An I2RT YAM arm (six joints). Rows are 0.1 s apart.
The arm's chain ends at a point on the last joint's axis. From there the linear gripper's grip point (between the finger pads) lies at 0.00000 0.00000 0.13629 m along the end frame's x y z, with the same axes.
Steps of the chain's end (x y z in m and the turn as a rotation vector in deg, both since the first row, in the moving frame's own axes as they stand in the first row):
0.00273, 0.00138, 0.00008, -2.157, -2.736, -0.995
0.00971, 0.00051, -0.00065, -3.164, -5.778, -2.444
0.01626, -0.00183, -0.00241, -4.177, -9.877, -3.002
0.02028, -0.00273, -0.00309, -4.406, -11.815, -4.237
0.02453, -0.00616, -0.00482, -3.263, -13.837, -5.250
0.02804, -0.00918, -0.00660, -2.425, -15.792, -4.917
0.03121, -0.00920, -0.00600, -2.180, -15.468, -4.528
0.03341, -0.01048, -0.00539, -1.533, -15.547, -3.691
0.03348, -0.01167, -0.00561, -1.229, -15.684, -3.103
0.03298, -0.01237, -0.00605, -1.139, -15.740, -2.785
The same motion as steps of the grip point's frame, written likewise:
-0.00373, 0.00656, -0.00017, -2.157, -2.736, -0.995
-0.00384, 0.00831, -0.00155, -3.164, -5.778, -2.444
-0.00683, 0.00866, -0.00479, -4.177, -9.877, -3.002
-0.00719, 0.00869, -0.00638, -4.406, -11.815, -4.237
-0.00765, 0.00301, -0.00899, -3.263, -13.837, -5.250
-0.00875, -0.00189, -0.01186, -2.425, -15.792, -4.917
-0.00489, -0.00264, -0.01103, -2.180, -15.468, -4.528
-0.00297, -0.00570, -0.01042, -1.533, -15.547, -3.691
-0.00326, -0.00778, -0.01071, -1.229, -15.684, -3.103
-0.00391, -0.00879, -0.01119, -1.139, -15.740, -2.785

